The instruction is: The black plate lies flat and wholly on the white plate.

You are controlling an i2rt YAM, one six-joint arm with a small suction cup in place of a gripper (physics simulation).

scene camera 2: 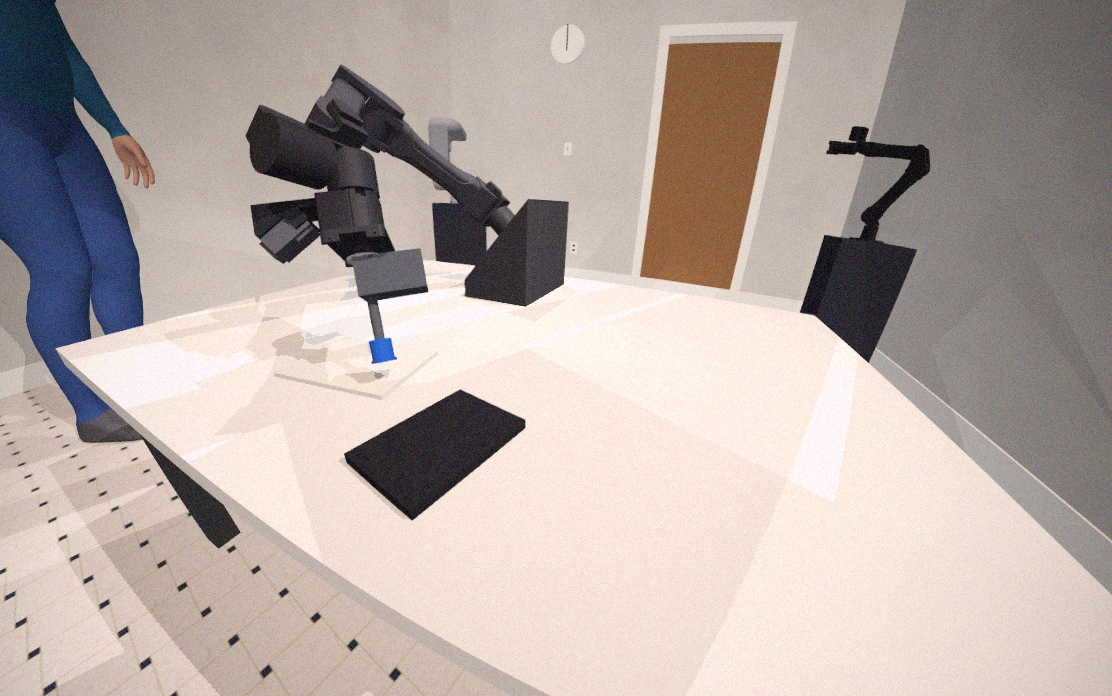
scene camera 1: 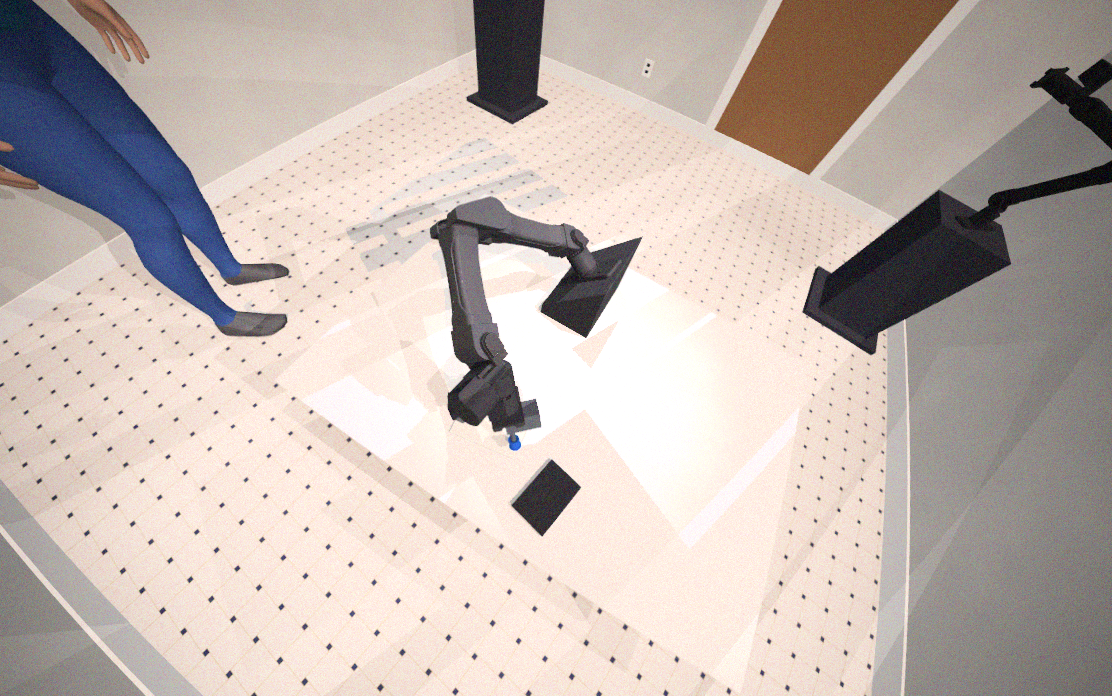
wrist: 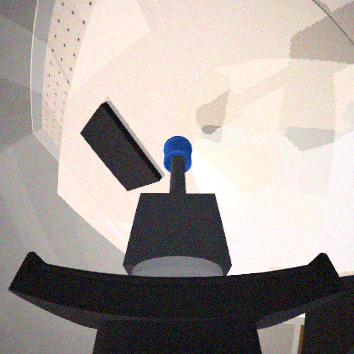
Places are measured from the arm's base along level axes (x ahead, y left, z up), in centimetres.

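Where they show: hand, tool point: (scene camera 2: 384, 361) (scene camera 1: 515, 445) (wrist: 177, 148); arm's base, link origin: (scene camera 2: 517, 237) (scene camera 1: 589, 273).
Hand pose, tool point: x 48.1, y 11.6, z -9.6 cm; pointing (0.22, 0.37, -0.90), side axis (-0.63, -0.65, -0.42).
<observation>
Things, the pixels of their top centre, and the offset from my tool point. Level surfaces: height alone.
- black plate, top centre: (scene camera 2: 440, 436) (wrist: 115, 154) (scene camera 1: 547, 496) dx +4.4, dy +12.8, dz -2.5 cm
- pale table, surface height: dz -3.6 cm
- thin white plate, top centre: (wrist: 265, 110) (scene camera 2: 360, 360) (scene camera 1: 493, 421) dx -1.8, dy -8.3, dz -2.9 cm
The black plate (scene camera 1: 545, 497) (scene camera 2: 434, 453) (wrist: 119, 149) lies flat on the pale table (scene camera 2: 623, 525), beside the white plate and apart from it. The thin white plate (scene camera 2: 344, 381) lies flat behind it in scene camera 2, nearly the table's colour. I cannot make out its outline in scene camera 1 or the wrist view. My gripper, a blue suction cup (scene camera 1: 514, 444) (scene camera 2: 383, 359) (wrist: 178, 152), is open and holds nothing. It points down a little above the white plate, and a small shadow shows beneath it. The black plate is off to its side.
The arm's black wedge-shaped base (scene camera 1: 574, 315) (scene camera 2: 537, 254) stands at the back of the table. A person in blue trousers (scene camera 1: 123, 155) (scene camera 2: 65, 213) stands at the left. A second arm on a black pedestal (scene camera 1: 910, 270) (scene camera 2: 853, 287) stands beyond the table at the right.
</observation>
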